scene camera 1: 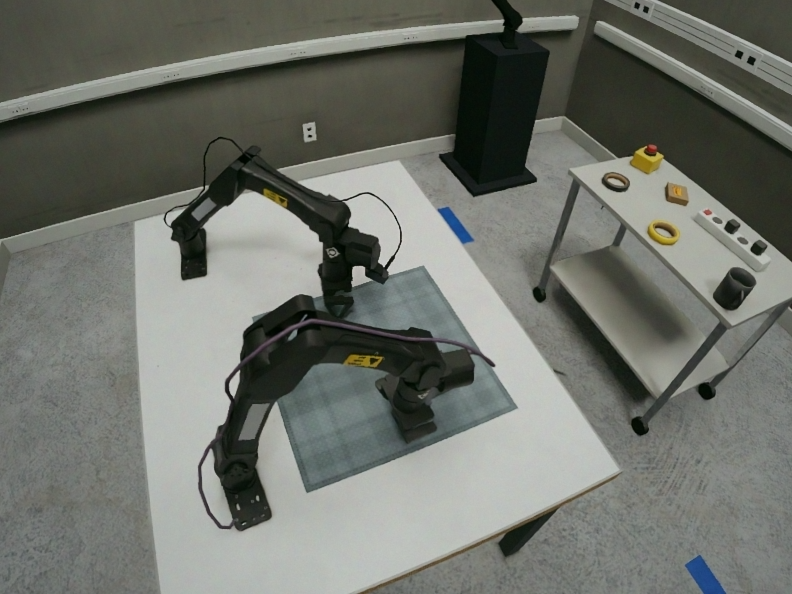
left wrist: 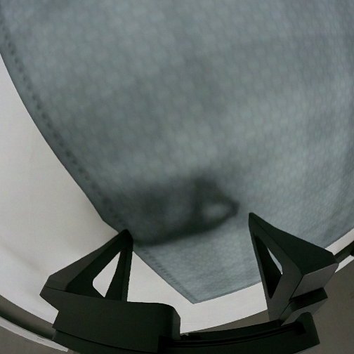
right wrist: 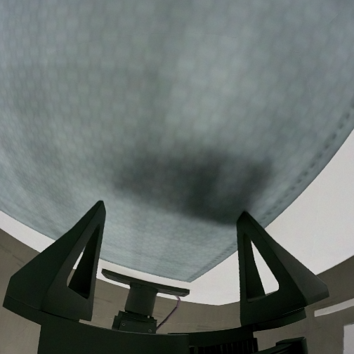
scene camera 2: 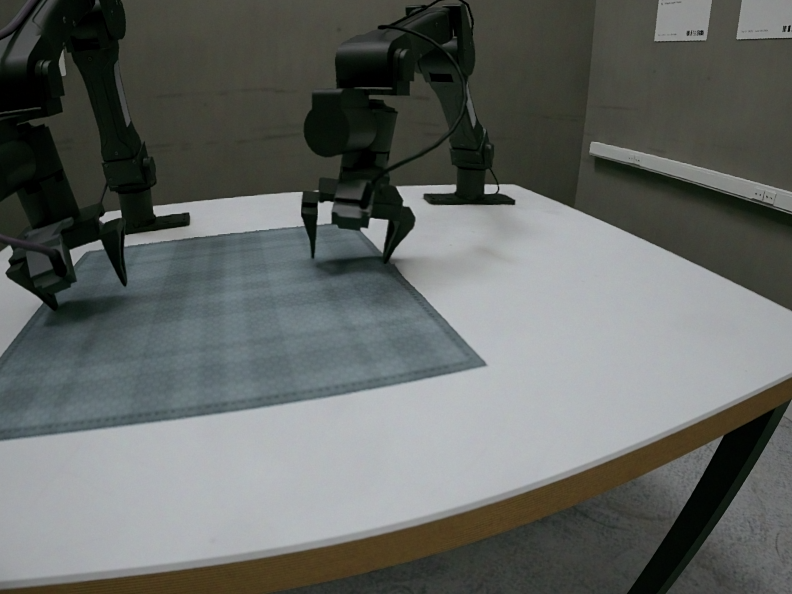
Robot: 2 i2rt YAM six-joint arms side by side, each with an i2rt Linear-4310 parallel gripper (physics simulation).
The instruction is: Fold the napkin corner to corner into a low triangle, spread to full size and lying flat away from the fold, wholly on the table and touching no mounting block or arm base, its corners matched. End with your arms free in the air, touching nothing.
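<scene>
The blue-grey checked napkin (scene camera 1: 358,409) (scene camera 2: 243,332) (left wrist: 200,100) (right wrist: 175,100) lies flat, open and unfolded as a four-cornered sheet on the white table (scene camera 1: 447,498) (scene camera 2: 447,460). My left gripper (scene camera 1: 339,312) (scene camera 2: 349,258) (left wrist: 187,228) is open and empty, low over the napkin, with one fingertip at its side edge. My right gripper (scene camera 1: 419,434) (scene camera 2: 90,296) (right wrist: 174,212) is open and empty, low over the napkin near the opposite side edge. Dark shadows lie under both; whether any fingertip touches the cloth I cannot tell. The arms hide parts of the napkin in scene camera 1.
The left arm's base (scene camera 1: 193,267) (scene camera 2: 470,199) and the right arm's base (scene camera 1: 248,508) (scene camera 2: 158,222) stand on the table, apart from the napkin. A cart (scene camera 1: 687,262) with a mug (scene camera 1: 733,287) and tape rolls stands at the right of scene camera 1. A black pedestal (scene camera 1: 498,115) stands behind.
</scene>
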